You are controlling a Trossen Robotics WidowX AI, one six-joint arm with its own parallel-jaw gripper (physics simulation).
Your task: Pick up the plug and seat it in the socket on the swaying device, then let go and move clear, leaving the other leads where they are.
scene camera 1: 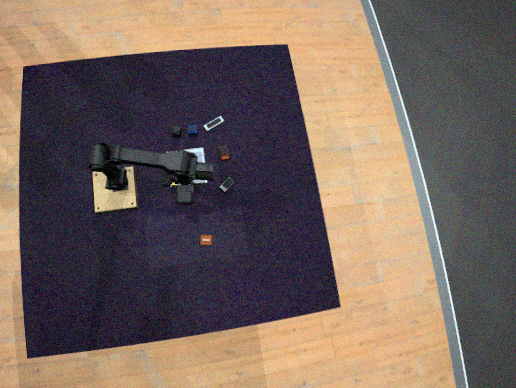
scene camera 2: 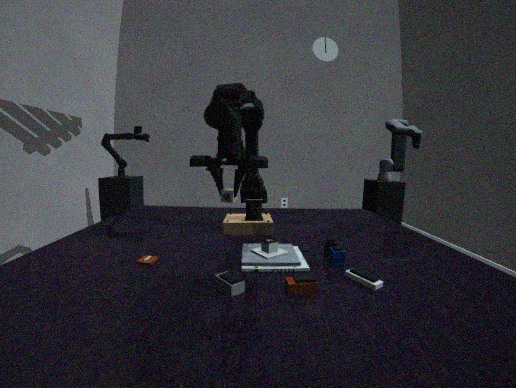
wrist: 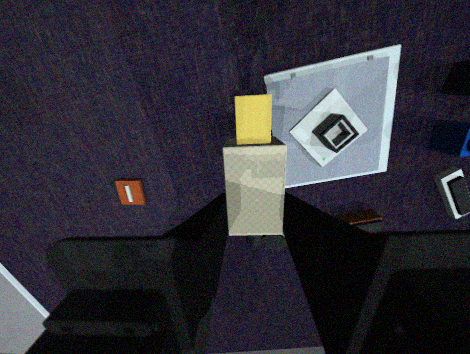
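The plug [scene camera 2: 227, 195] [wrist: 255, 190], a beige block with a yellow part [wrist: 253, 119] [scene camera 1: 173, 184] at one end, is held between my fingertips. My gripper [scene camera 2: 229, 194] [wrist: 253, 198] is shut on it, high above the mat and to one side of the device. The device is a grey-blue slab [scene camera 2: 250, 256] [wrist: 312, 172] on a white base [scene camera 2: 304, 268] [wrist: 393, 115], bearing a tilted white square plate [wrist: 310, 131] [scene camera 2: 281, 253]. A small dark-rimmed socket [wrist: 337, 132] [scene camera 2: 270, 246] stands on the plate. In scene camera 1 the arm hides much of the device [scene camera 1: 199, 154]. Plug and socket are apart.
On the dark mat [scene camera 1: 125, 280] are an orange block [scene camera 1: 206, 240] [scene camera 2: 147, 259] [wrist: 130, 192], a grey box [scene camera 1: 226, 184] [scene camera 2: 230, 283], an orange-brown box [scene camera 1: 224, 152] [scene camera 2: 301, 286], a long white box [scene camera 1: 214, 123] [scene camera 2: 364, 279], a blue box [scene camera 1: 192, 130] [scene camera 2: 337, 257] and a black box [scene camera 1: 176, 131]. No leads are recognisable.
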